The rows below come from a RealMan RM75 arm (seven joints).
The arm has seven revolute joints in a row. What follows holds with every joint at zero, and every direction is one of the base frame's.
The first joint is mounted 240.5 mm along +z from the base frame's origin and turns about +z.
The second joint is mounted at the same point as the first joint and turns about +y.
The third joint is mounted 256 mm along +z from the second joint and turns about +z.
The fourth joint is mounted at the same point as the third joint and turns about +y.
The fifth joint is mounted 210 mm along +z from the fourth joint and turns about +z.
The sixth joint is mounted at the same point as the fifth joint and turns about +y.
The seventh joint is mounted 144 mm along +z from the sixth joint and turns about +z.
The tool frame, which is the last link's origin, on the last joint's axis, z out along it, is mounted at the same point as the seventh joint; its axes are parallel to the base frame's.
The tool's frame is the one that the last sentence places.
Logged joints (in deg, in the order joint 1, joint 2, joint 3, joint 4, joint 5, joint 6, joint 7), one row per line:
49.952 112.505 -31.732 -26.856 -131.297 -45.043 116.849
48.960 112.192 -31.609 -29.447 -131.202 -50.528 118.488
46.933 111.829 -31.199 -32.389 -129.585 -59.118 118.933
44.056 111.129 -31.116 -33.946 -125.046 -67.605 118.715
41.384 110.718 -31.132 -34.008 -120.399 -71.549 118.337
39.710 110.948 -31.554 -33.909 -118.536 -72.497 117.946
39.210 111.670 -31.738 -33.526 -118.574 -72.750 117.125
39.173 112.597 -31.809 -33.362 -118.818 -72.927 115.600
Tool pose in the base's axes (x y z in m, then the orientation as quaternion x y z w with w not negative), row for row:
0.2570 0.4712 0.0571 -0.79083 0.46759 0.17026 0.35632
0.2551 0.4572 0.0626 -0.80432 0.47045 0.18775 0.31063
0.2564 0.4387 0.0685 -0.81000 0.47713 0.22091 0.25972
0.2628 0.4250 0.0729 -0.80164 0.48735 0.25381 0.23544
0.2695 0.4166 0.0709 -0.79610 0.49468 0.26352 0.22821
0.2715 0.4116 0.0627 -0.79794 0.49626 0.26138 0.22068
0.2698 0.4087 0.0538 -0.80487 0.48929 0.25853 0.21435
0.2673 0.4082 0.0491 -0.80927 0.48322 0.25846 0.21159
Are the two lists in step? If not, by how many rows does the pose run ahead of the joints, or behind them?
The pose runs 1 row ahead of the joints: the pose in row i belongs to the joints in row i + 1.
